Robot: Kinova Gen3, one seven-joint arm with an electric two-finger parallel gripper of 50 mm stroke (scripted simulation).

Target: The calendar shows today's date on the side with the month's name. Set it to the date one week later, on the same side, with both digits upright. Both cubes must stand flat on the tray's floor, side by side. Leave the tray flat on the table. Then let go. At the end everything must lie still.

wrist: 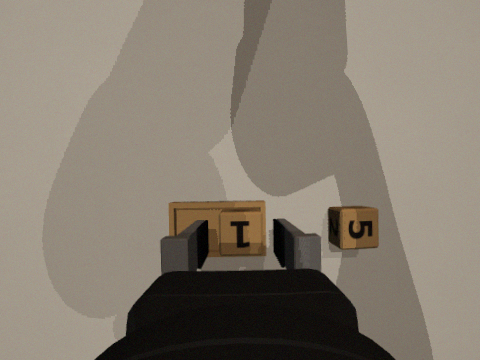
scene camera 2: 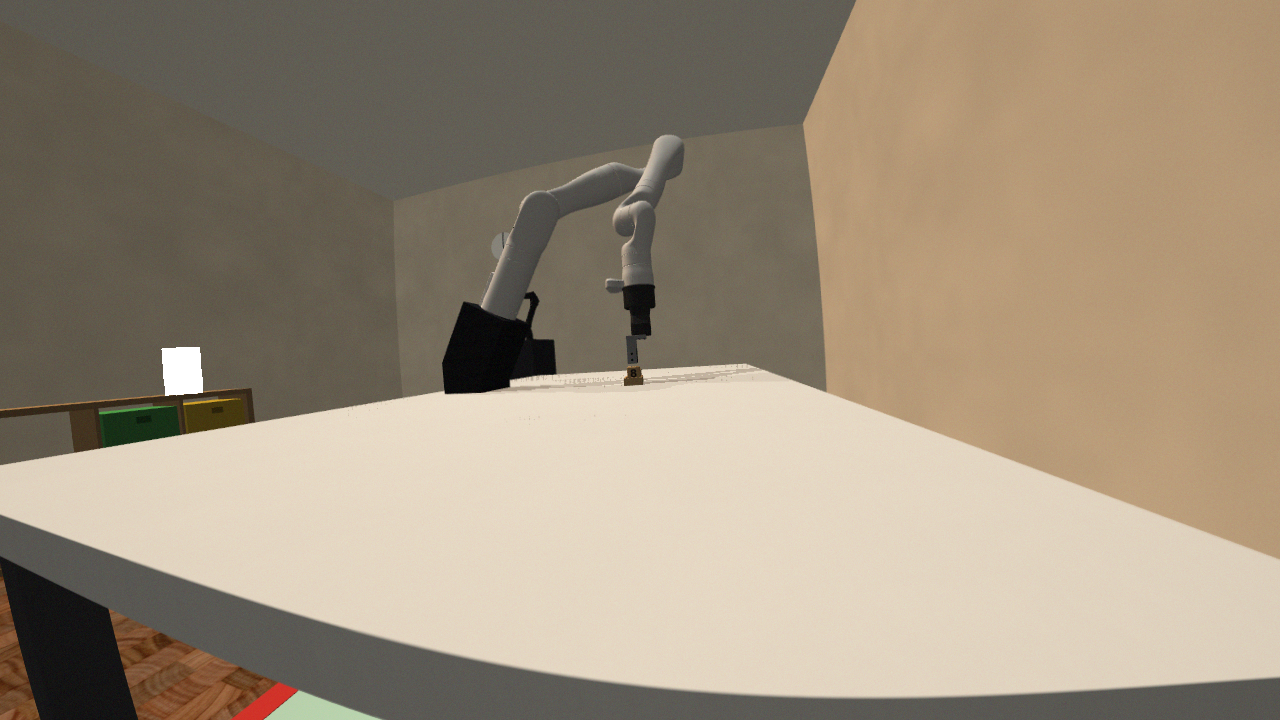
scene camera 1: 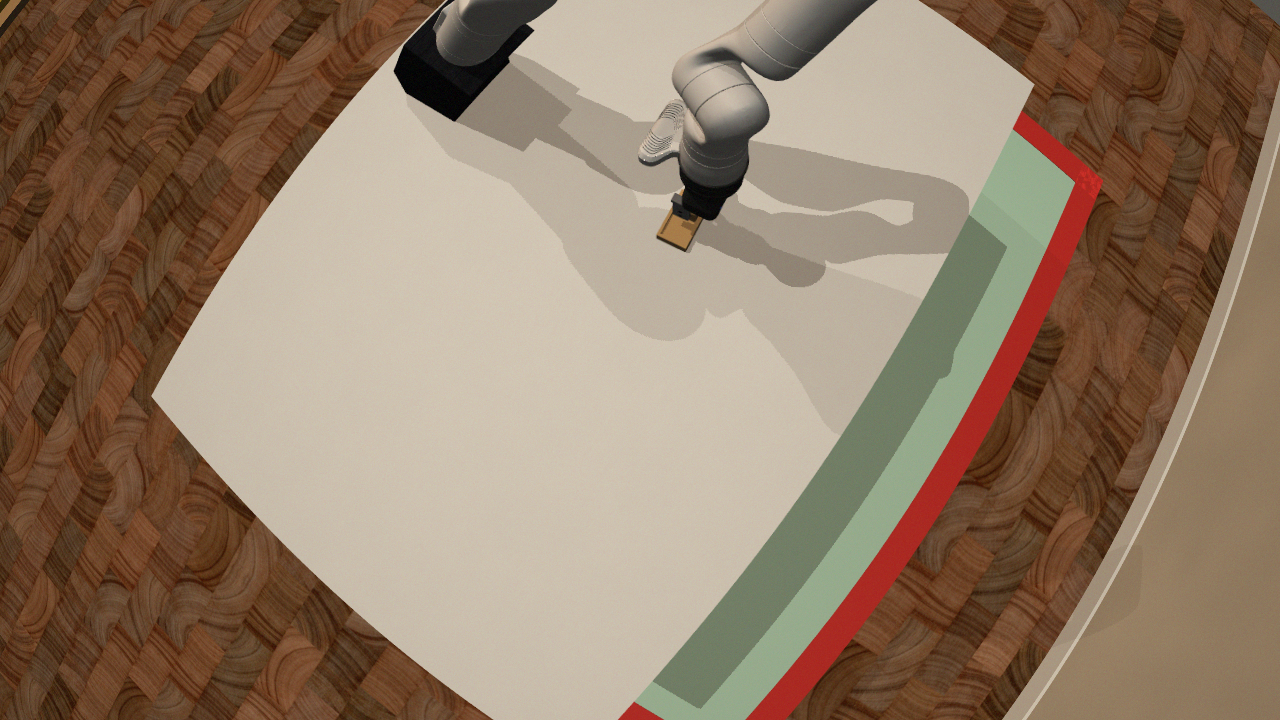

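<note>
Scene camera 1 shows my gripper [scene camera 1: 689, 199] and a wooden tray [scene camera 1: 675, 231]. In the wrist view: the tray [wrist: 181, 214] and my gripper [wrist: 240, 236]. In scene camera 2: my gripper [scene camera 2: 633, 363].
</note>
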